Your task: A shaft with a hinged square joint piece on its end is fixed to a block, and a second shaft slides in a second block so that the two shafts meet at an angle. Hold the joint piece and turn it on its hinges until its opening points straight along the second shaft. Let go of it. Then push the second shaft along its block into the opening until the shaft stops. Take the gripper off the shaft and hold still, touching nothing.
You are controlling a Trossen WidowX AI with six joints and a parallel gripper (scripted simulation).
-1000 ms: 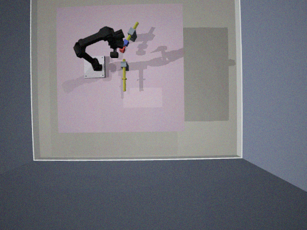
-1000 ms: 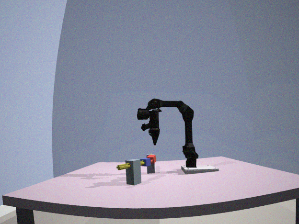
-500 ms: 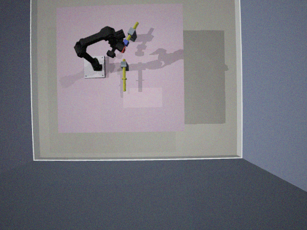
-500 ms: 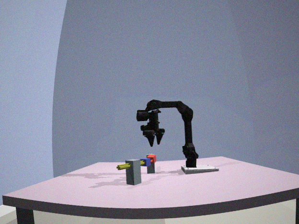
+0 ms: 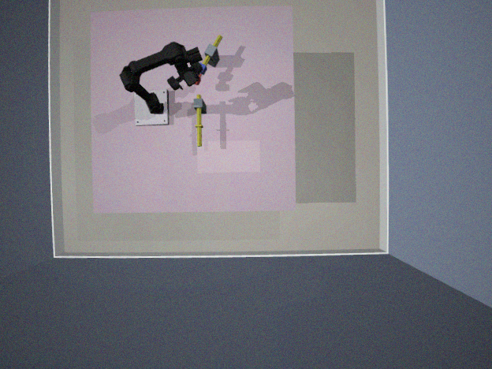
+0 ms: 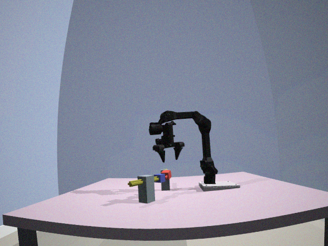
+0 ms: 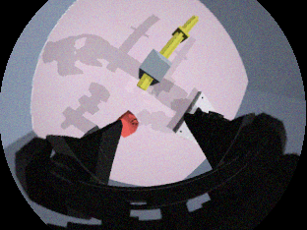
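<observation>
My gripper tip is 2 cm short of the red joint piece, 6 cm to the right of it and 7 cm above it.
</observation>
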